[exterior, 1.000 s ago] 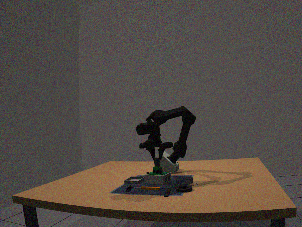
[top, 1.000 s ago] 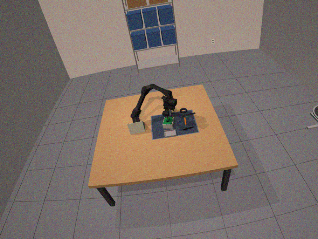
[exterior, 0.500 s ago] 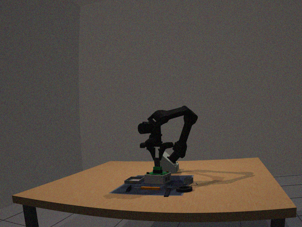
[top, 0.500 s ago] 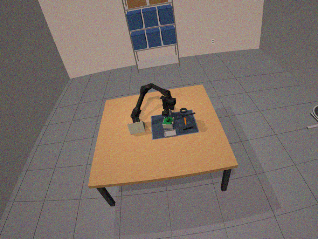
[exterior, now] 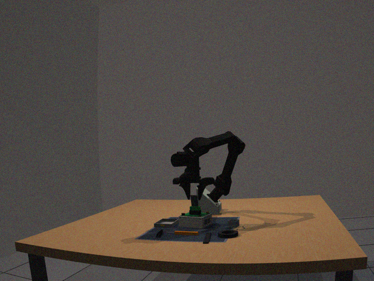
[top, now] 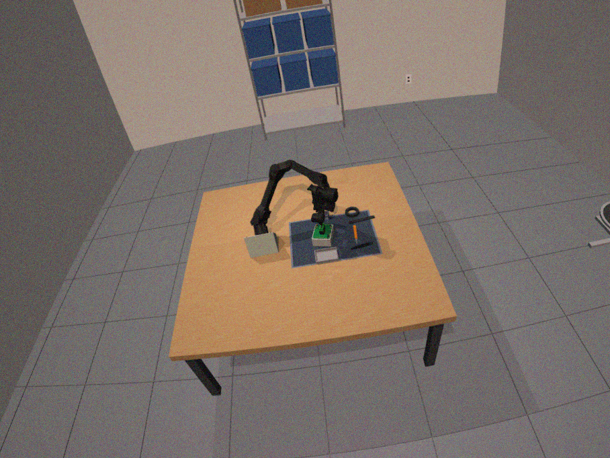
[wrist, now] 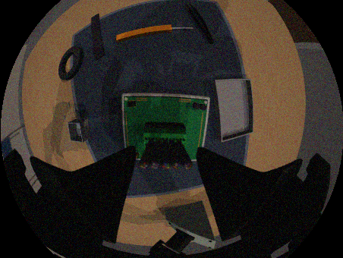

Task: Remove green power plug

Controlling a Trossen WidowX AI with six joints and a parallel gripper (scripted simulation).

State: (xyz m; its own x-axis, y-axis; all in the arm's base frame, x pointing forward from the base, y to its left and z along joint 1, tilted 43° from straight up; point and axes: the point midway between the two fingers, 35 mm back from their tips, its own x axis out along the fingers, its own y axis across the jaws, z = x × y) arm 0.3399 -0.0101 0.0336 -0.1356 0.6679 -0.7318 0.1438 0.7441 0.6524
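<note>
My gripper tip is now 40 mm above the green power plug. From my gripper tip the other things lie so: dark blue mat (40 mm ahead, 10 mm to the left, 120 mm below); grey tray (10 mm ahead, 140 mm to the right, 120 mm below); orange screwdriver (170 mm ahead, 20 mm to the left, 120 mm below).
</note>
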